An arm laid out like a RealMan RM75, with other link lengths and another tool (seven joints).
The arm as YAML. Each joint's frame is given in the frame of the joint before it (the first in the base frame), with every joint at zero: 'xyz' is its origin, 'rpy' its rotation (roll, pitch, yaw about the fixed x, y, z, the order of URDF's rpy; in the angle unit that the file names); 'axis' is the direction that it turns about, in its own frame. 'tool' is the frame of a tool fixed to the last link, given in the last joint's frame.
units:
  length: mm
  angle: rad
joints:
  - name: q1
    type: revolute
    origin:
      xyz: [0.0, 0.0, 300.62]
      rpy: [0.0, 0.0, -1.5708]
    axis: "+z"
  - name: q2
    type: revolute
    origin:
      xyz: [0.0, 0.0, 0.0]
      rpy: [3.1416, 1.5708, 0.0]
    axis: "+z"
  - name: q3
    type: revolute
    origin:
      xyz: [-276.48, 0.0, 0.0]
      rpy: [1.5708, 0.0, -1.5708]
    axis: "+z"
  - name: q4
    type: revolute
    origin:
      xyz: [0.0, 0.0, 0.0]
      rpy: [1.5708, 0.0, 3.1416]
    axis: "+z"
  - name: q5
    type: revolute
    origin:
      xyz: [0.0, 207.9, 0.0]
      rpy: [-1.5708, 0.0, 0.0]
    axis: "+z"
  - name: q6
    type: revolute
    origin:
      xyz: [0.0, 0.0, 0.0]
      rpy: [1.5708, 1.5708, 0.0]
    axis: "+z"
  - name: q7
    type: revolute
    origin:
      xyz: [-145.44, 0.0, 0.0]
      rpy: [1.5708, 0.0, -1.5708]
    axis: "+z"
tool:
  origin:
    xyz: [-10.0, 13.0, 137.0]
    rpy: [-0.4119, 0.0, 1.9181]
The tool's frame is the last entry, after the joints.
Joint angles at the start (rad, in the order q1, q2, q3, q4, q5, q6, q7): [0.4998, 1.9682, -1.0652, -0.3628, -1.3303, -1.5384, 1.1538]
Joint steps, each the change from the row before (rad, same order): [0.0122, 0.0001, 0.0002, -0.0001, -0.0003, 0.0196, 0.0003]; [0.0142, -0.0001, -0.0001, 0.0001, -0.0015, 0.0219, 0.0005]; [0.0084, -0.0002, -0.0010, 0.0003, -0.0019, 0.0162, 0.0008]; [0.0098, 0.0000, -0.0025, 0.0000, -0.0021, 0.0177, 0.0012]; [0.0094, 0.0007, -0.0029, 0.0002, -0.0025, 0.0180, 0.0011]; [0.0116, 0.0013, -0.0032, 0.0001, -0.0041, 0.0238, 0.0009]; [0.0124, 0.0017, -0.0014, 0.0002, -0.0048, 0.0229, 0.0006]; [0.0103, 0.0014, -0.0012, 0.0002, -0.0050, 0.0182, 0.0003]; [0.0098, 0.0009, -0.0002, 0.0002, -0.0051, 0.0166, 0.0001]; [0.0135, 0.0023, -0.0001, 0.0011, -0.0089, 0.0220, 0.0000]
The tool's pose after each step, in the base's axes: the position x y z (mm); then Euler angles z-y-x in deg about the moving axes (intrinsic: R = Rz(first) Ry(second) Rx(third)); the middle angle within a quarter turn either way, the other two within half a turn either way. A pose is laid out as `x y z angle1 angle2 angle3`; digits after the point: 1 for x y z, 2 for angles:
174.4 390.5 -29.9 -131.75 -6.78 108.14
173.0 397.2 -31.4 -131.88 -5.97 108.42
173.0 401.5 -32.8 -132.11 -5.39 108.72
172.6 406.0 -34.7 -132.29 -4.79 109.11
172.3 410.3 -37.1 -132.48 -4.22 109.52
172.2 415.7 -40.2 -132.76 -3.43 110.05
171.5 421.1 -43.0 -132.95 -2.65 110.50
170.9 425.3 -45.5 -133.05 -2.01 110.93
170.4 429.4 -47.5 -133.12 -1.38 111.29
169.5 434.3 -51.0 -133.18 -0.59 111.88

